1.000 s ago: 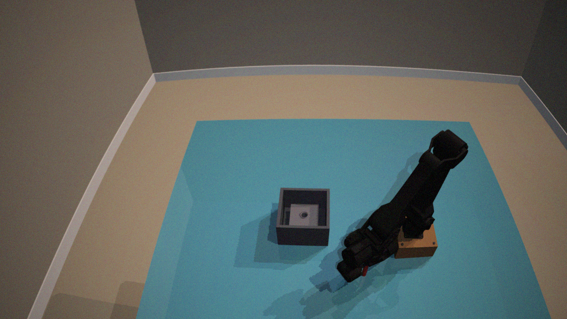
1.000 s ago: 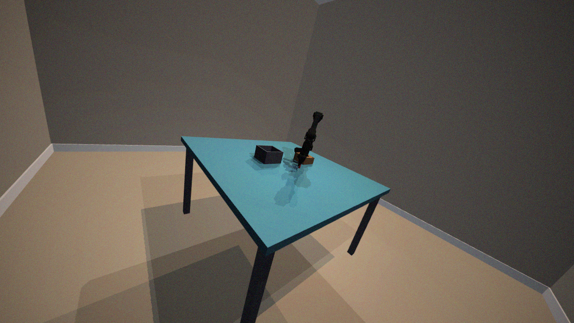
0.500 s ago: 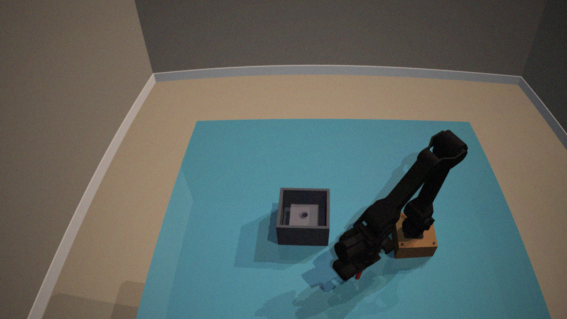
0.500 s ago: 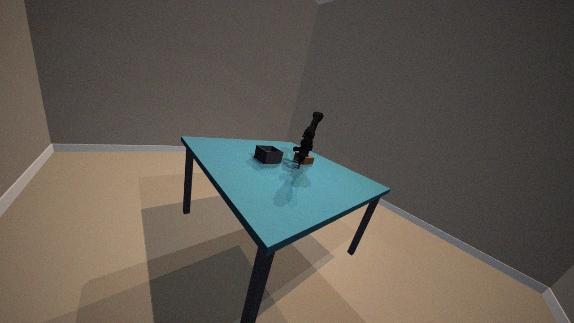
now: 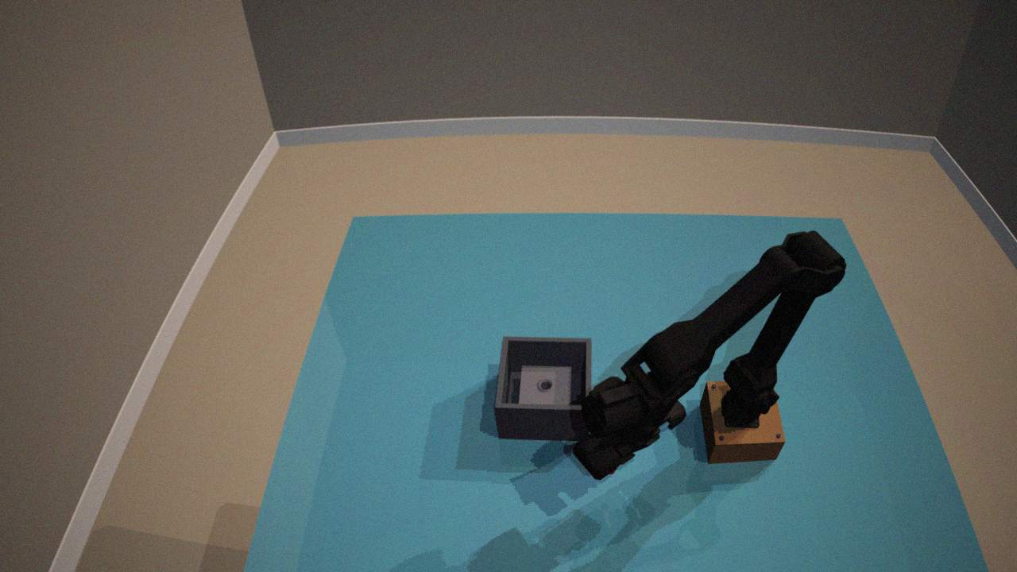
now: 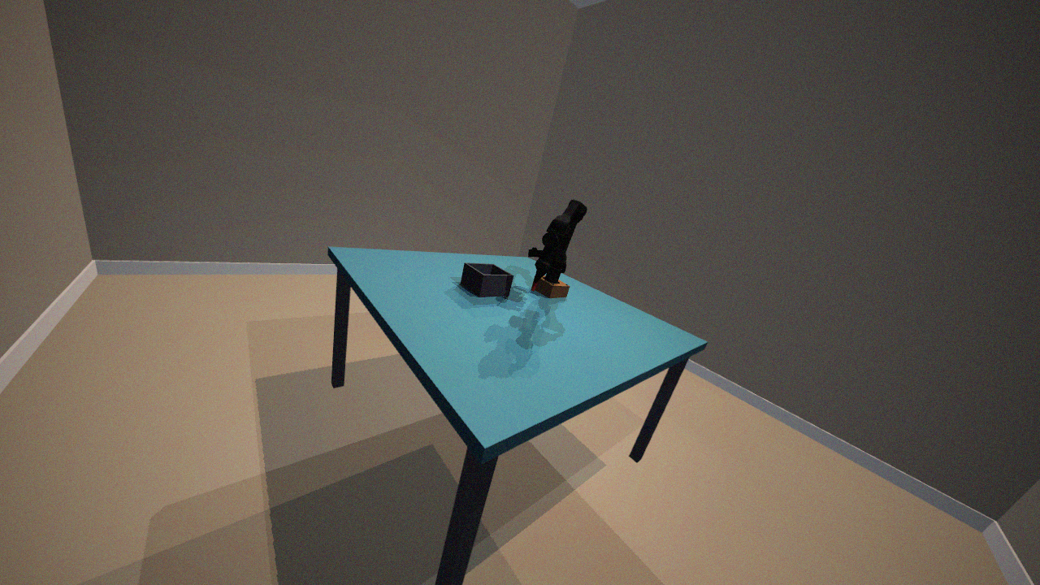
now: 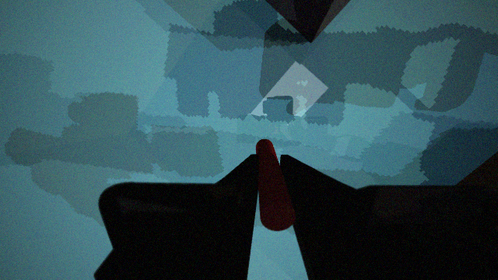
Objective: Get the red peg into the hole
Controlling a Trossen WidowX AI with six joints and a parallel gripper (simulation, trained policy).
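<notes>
Right now the grey plate is 130 mm ahead of my gripper tip, 170 mm to the right of it and 60 mm below it. The rest, counted from my gripper tip: dark box 130 mm ahead, 170 mm to the right, 80 mm below; red peg right at my gripper tip.
</notes>
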